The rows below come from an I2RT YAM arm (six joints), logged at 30 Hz.
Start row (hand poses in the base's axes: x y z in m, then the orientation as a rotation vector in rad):
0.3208 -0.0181 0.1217 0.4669 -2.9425 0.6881
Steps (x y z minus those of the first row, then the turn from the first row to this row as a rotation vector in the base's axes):
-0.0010 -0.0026 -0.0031 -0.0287 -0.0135 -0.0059
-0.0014 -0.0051 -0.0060 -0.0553 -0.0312 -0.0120
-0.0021 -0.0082 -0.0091 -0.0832 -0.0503 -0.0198
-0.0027 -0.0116 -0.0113 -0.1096 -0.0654 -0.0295
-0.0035 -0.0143 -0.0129 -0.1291 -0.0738 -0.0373
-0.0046 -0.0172 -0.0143 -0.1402 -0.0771 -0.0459
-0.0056 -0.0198 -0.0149 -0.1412 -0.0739 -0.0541
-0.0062 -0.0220 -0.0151 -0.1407 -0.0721 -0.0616
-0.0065 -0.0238 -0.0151 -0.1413 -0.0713 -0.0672
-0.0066 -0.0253 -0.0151 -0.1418 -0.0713 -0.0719
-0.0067 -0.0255 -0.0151 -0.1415 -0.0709 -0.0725
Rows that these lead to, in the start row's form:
0.3198 -0.0207 0.1186 0.4527 -2.9411 0.7346
0.3194 -0.0232 0.1157 0.4373 -2.9438 0.7801
0.3187 -0.0263 0.1126 0.4186 -2.9464 0.8280
0.3181 -0.0297 0.1104 0.3979 -2.9455 0.8718
0.3173 -0.0324 0.1088 0.3821 -2.9419 0.9026
0.3162 -0.0353 0.1074 0.3672 -2.9383 0.9188
0.3152 -0.0379 0.1068 0.3554 -2.9348 0.9175
0.3146 -0.0401 0.1066 0.3445 -2.9334 0.9149
0.3143 -0.0419 0.1066 0.3362 -2.9323 0.9145
0.3142 -0.0434 0.1066 0.3290 -2.9319 0.9146
0.3141 -0.0436 0.1066 0.3283 -2.9317 0.9139

